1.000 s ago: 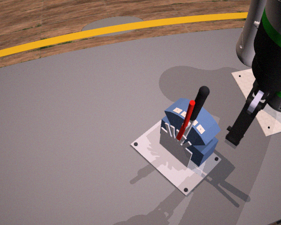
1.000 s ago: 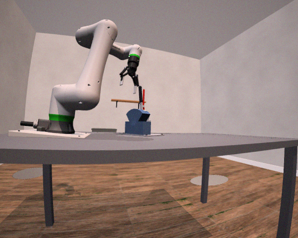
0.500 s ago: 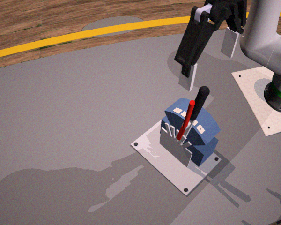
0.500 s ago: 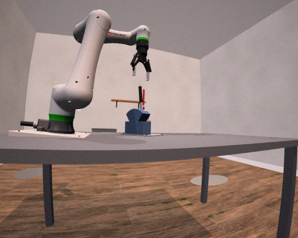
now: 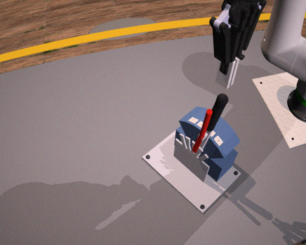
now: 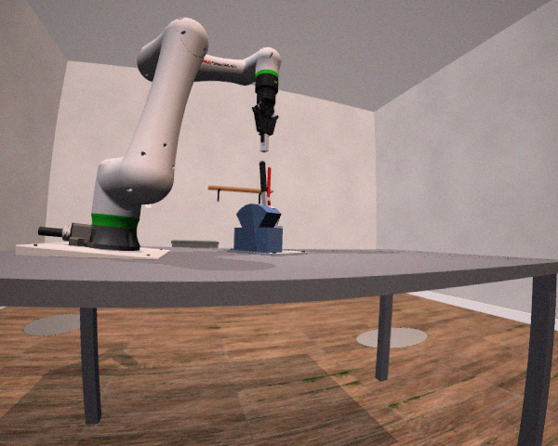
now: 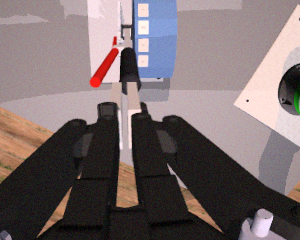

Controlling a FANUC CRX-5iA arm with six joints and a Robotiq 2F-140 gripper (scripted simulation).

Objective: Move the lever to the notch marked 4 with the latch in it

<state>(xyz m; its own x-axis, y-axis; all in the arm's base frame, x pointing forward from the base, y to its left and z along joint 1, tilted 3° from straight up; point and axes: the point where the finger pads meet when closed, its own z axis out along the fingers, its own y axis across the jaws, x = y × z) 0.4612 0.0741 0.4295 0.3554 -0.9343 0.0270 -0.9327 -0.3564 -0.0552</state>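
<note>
Right now the red bar is 220 mm below my hand, 20 mm ahead of it and 10 mm to the right of it.
</note>
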